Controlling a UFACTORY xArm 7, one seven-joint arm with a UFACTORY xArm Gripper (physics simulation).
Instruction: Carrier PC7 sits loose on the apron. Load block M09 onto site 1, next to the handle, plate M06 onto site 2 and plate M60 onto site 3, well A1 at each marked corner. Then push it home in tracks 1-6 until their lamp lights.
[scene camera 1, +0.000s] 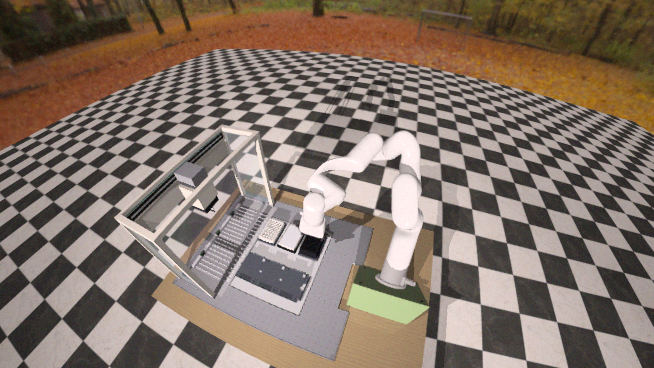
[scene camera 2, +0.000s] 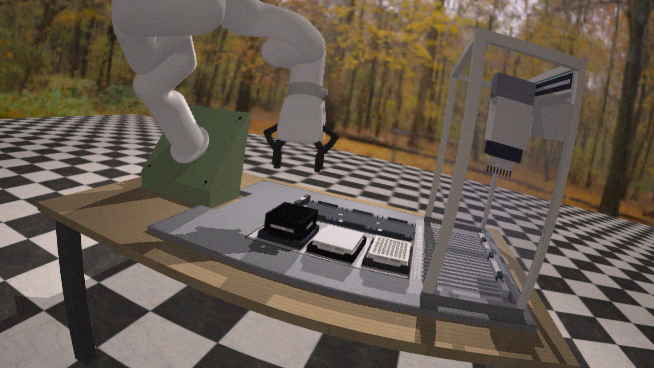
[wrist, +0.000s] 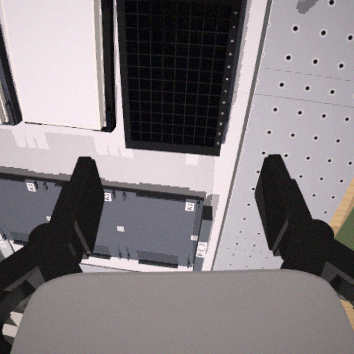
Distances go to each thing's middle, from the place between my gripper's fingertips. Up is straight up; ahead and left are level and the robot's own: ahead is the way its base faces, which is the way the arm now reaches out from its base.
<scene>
Now: hand 21 cm to the right of the dark carrier (scene camera 2: 360, 220), 12 cm above it and 10 cm short of it.
</scene>
